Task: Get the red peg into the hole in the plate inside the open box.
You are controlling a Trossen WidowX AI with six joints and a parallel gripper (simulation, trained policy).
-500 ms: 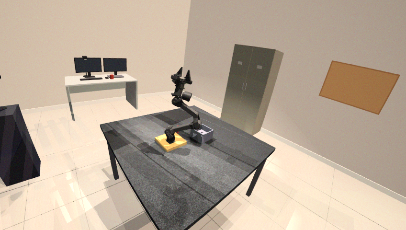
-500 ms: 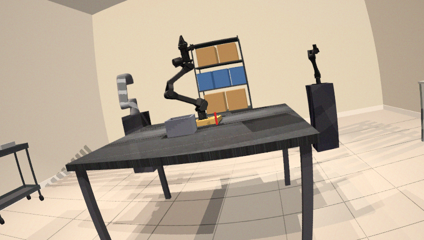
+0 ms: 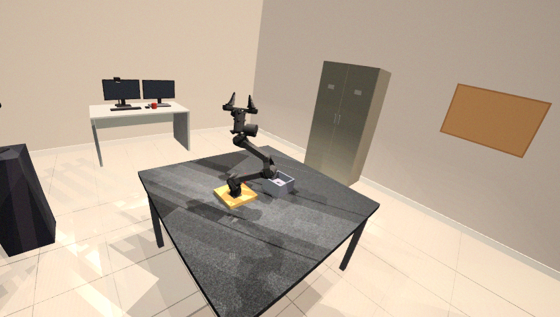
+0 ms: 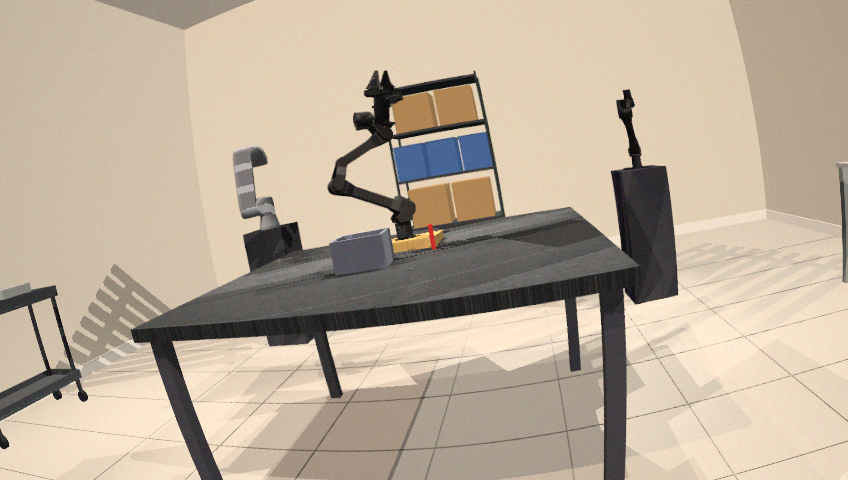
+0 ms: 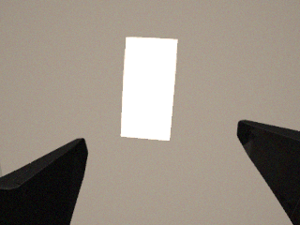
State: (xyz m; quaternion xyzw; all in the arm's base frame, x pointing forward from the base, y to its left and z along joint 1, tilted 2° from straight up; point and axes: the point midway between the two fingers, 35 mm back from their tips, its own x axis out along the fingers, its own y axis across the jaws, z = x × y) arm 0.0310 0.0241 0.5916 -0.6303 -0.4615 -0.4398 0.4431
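The red peg lies 15 cm ahead of my gripper tip, 10 cm to the left of it and 62 cm below it. From my gripper tip the other things lie so: grey box (30 cm ahead, 9 cm to the right, 63 cm below); then pale plate (30 cm ahead, 9 cm to the right, 61 cm below).
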